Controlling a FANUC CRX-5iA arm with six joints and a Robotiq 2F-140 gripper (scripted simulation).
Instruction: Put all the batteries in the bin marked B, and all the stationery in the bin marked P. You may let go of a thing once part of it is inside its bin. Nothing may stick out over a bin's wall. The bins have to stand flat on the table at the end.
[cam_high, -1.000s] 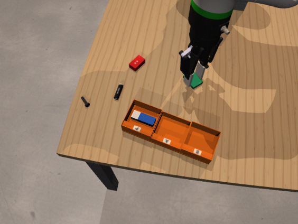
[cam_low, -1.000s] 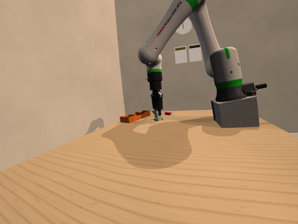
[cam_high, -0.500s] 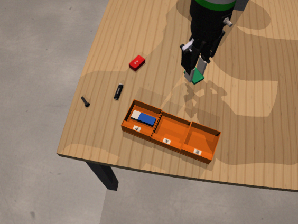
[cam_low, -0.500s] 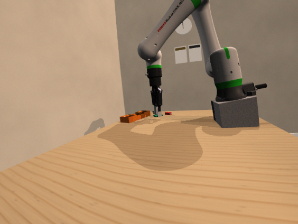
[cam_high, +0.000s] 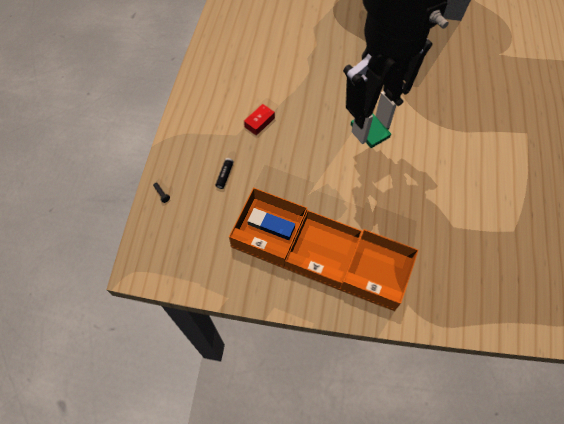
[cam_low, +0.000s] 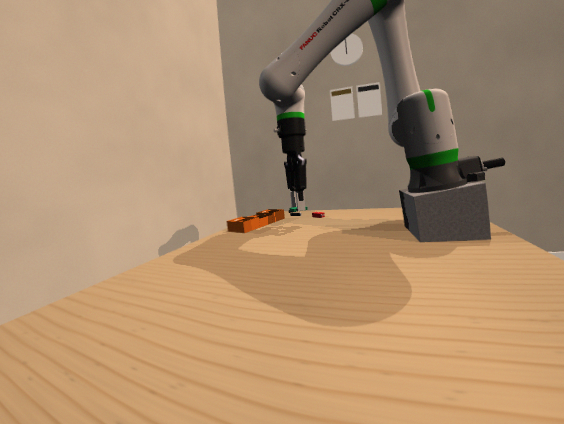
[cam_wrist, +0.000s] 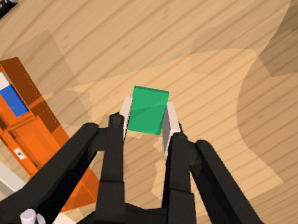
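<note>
My gripper is now 140 mm short of the white-and-blue eraser, 140 mm to the left of it and 80 mm above it. Also, from my hand: orange bin row 180 mm ahead, 60 mm to the right, 70 mm below; red battery pack 50 mm behind, 170 mm to the right, 80 mm below; green pad 30 mm below.
</note>
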